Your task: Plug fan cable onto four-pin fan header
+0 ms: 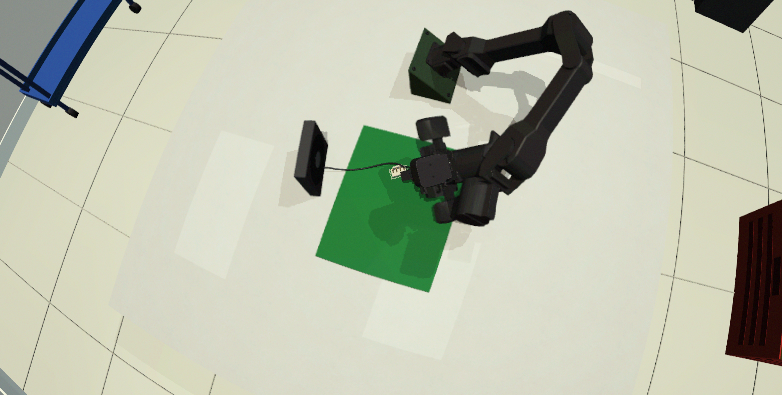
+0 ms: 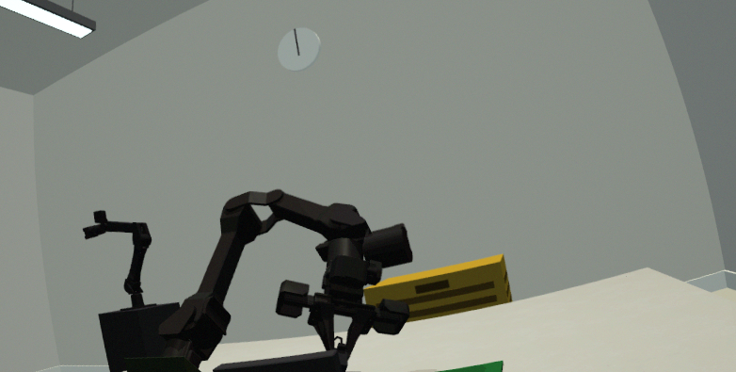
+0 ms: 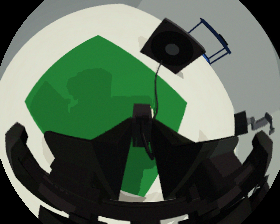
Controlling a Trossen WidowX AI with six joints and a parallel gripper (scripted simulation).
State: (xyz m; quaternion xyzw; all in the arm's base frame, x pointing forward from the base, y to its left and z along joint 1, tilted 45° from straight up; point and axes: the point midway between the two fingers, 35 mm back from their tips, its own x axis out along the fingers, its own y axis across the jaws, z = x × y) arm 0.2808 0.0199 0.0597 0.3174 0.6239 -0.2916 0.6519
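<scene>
Right now my gripper tip is 70 mm above the four-pin fan header, 40 mm to the left of it and 20 mm past it. Also, from my gripper tip: black plug (10 mm below, 10 mm behind); black fan (190 mm to the right, 30 mm ahead, 10 mm below); green board (80 mm below, 50 mm ahead, 20 mm to the right).
</scene>
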